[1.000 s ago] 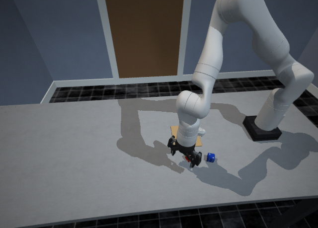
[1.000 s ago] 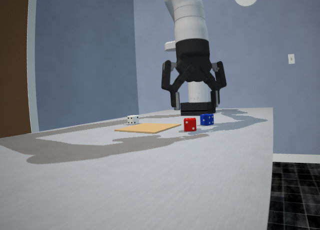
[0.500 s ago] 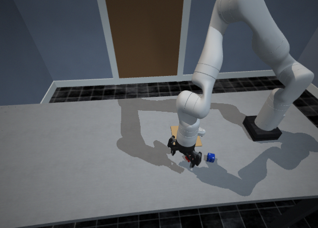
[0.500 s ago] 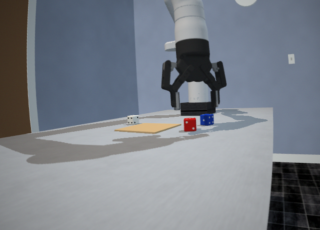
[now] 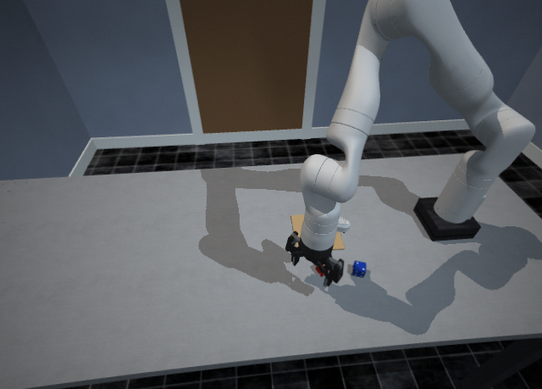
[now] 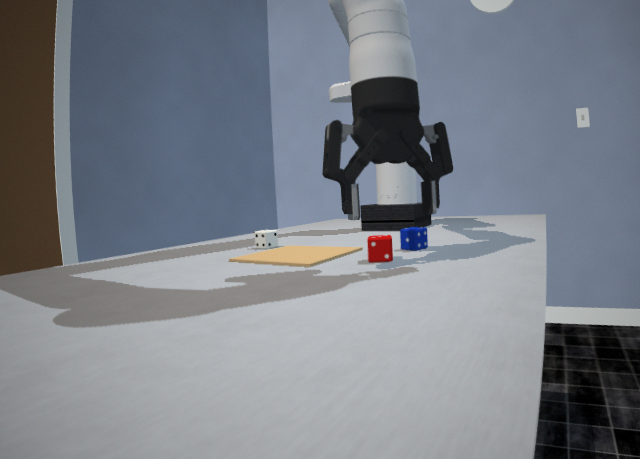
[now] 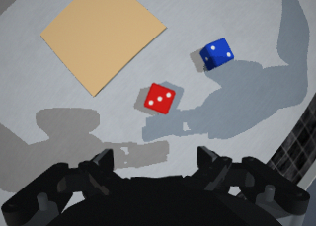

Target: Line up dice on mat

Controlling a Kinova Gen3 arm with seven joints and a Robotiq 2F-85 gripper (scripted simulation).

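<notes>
The red die is 50 mm below my hand, 40 mm to the right of it and 40 mm behind it. From my hand the other things lie so: white die 290 mm to the right, 100 mm behind, 50 mm below; then tan mat 180 mm to the right, 60 mm below, 40 mm behind; then blue die 140 mm behind, 50 mm below, 40 mm to the right.
</notes>
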